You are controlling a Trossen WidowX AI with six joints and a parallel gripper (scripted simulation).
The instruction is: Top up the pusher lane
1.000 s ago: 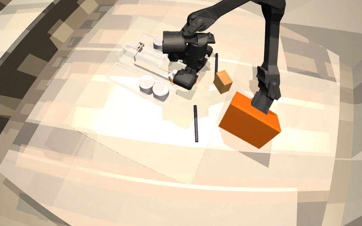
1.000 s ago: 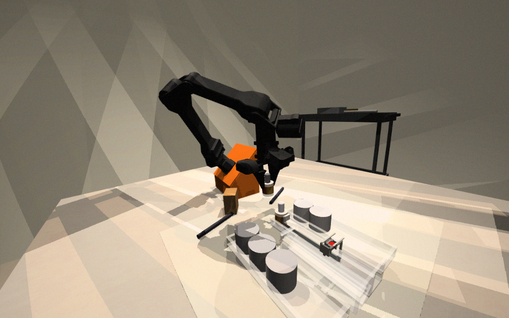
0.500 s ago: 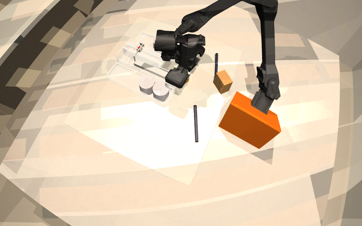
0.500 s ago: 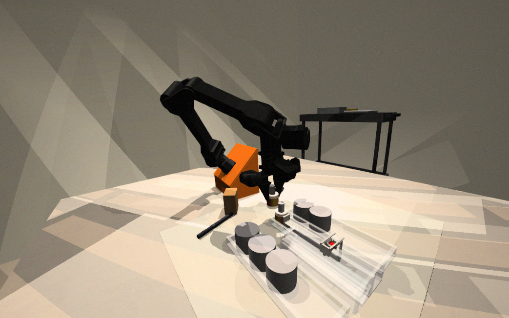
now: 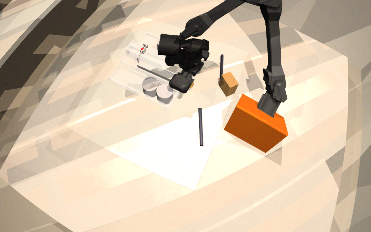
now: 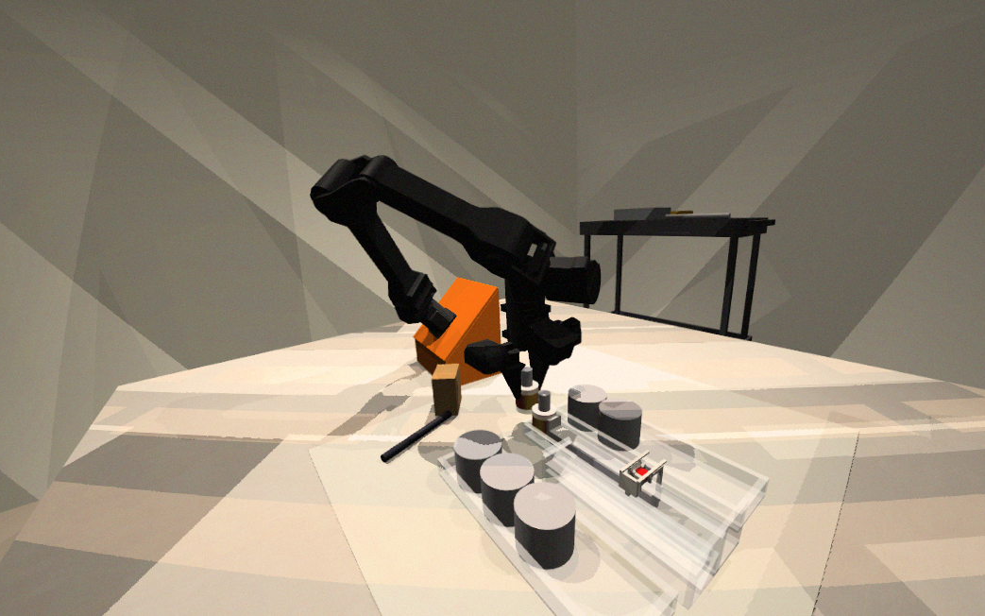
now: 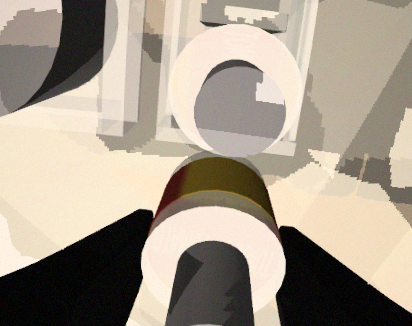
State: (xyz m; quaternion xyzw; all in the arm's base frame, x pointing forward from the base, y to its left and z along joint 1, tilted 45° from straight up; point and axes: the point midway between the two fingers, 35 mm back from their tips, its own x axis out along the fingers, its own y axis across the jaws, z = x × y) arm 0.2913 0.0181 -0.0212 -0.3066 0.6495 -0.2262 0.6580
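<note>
Right now the clear sprung lane is 19 cm ahead of my gripper tip, 4 cm below it and 1 cm to the right of it. Also, from my gripper tip: tan block (12 cm behind, 9 cm to the right, 2 cm below); then red mark (23 cm ahead, 2 cm above, 1 cm to the right).
</note>
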